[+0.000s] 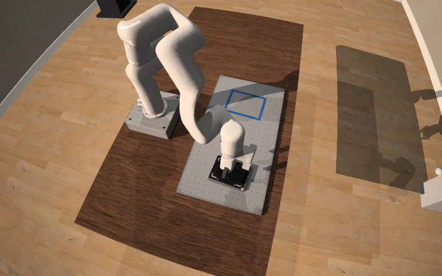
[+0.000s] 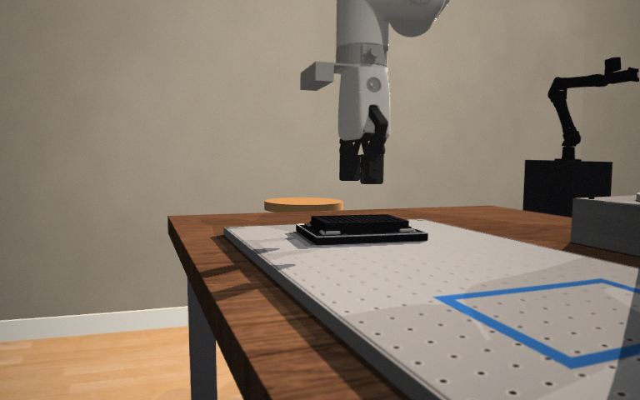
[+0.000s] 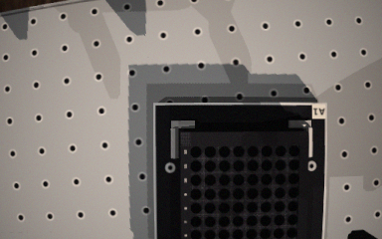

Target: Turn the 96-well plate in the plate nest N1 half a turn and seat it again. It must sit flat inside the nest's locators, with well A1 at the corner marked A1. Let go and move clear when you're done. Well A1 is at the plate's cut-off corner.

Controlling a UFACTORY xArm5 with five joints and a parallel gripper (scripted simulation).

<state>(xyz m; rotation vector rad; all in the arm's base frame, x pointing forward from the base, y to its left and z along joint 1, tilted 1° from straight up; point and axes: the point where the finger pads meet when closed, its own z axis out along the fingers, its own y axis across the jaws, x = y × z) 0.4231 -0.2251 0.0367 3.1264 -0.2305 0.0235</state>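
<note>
Now: hand 70 mm above the black 96-well plate. Round my hand: black plate nest 80 mm below.
</note>
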